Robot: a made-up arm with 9 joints.
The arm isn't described. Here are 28 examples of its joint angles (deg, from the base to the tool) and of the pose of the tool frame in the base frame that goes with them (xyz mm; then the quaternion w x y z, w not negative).
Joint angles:
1: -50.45 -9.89 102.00 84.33 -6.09 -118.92 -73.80 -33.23 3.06
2: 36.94 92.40 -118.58 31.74 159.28 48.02 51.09 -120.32 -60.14
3: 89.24 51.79 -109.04 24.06 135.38 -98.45 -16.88 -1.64 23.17
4: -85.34 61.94 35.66 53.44 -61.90 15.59 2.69 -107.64 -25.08
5: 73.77 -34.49 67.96 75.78 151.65 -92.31 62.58 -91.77 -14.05
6: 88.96 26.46 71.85 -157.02 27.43 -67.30 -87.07 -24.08 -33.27
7: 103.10 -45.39 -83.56 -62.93 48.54 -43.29 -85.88 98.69 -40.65
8: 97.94 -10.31 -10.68 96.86 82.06 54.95 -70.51 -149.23 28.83
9: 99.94 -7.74 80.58 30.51 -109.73 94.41 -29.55 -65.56 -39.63
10: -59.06 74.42 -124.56 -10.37 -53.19 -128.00 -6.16 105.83 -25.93
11: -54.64 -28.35 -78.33 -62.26 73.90 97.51 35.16 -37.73 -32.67
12: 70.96 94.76 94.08 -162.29 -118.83 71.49 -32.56 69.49 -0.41
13: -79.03 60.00 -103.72 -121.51 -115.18 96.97 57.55 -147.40 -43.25
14: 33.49 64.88 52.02 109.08 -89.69 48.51 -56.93 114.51 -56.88
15: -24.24 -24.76 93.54 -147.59 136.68 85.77 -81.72 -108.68 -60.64
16: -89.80 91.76 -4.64 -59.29 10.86 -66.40 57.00 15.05 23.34
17: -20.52 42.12 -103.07 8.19 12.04 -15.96 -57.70 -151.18 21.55
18: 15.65 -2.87 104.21 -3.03 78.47 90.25 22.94 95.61 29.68
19: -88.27 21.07 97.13 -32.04 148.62 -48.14 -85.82 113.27 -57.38
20: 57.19 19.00 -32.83 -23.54 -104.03 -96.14 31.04 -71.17 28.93
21: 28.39 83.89 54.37 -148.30 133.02 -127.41 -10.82 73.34 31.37
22: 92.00 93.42 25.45 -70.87 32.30 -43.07 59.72 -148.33 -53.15
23: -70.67 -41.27 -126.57 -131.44 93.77 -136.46 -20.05 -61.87 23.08
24: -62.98 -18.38 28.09 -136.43 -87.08 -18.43 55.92 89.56 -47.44
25: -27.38 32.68 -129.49 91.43 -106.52 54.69 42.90 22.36 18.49
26: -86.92 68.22 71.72 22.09 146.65 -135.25 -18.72 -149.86 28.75
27: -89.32 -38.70 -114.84 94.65 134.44 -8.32 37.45 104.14 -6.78
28: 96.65 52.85 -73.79 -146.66 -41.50 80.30 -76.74 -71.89 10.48
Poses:
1: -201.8 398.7 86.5 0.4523 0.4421 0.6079 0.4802
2: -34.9 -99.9 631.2 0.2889 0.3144 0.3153 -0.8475
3: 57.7 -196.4 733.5 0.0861 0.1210 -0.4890 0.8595
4: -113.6 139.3 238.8 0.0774 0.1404 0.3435 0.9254
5: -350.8 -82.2 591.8 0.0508 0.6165 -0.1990 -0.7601
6: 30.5 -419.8 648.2 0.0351 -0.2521 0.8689 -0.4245
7: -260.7 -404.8 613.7 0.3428 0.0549 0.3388 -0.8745
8: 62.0 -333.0 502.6 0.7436 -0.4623 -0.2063 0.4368
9: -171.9 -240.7 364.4 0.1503 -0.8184 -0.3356 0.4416
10: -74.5 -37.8 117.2 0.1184 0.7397 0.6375 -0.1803
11: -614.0 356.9 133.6 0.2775 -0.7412 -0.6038 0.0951
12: -57.4 80.7 728.0 0.2126 0.2310 0.4245 -0.8492
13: 23.4 -77.4 350.2 0.5621 0.1328 0.1572 -0.8011
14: -45.6 168.8 458.2 0.2981 0.5681 0.7349 0.2199
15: -179.0 128.6 597.6 0.7767 0.3760 -0.2786 0.4215
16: 63.8 139.7 47.6 0.5736 -0.7423 0.1731 -0.2999
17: -113.7 220.0 301.9 0.5079 -0.1071 -0.0143 0.8546
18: -194.8 236.2 456.1 0.5764 0.1959 -0.7603 -0.2266
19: -244.4 32.7 20.1 0.3190 0.0503 0.3802 -0.8667
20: 170.5 -341.5 552.6 0.0872 -0.6643 0.7368 -0.0907
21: 139.5 268.6 501.5 0.3435 -0.5903 0.5387 -0.4933
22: 174.7 -352.6 543.1 0.3455 0.4895 0.5949 -0.5359
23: -178.6 226.2 107.1 0.2264 -0.9691 0.0597 0.0770
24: -355.9 335.9 22.6 0.3741 -0.7893 0.3703 -0.3161
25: -98.8 378.1 566.6 0.8194 -0.5591 0.0049 -0.1264
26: -152.9 -72.0 123.3 0.4345 0.3700 -0.6457 -0.5073
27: -352.4 -22.7 178.2 0.3077 -0.1194 -0.1151 0.9369
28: 271.9 -336.4 345.8 0.1407 0.8466 -0.2937 -0.4210
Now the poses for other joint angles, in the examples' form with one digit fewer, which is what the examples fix.
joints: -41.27 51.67 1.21 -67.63 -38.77 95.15 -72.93 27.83 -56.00
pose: 75 448 130 0.433 -0.261 0.384 0.773
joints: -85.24 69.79 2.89 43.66 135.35 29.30 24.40 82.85 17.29
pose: -113 191 -39 0.138 0.506 -0.607 -0.597
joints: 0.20 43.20 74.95 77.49 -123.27 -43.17 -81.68 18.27 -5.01
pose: -6 104 553 0.134 -0.382 0.746 -0.529
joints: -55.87 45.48 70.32 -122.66 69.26 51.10 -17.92 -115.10 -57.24
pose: -406 158 97 0.251 0.608 -0.484 -0.577
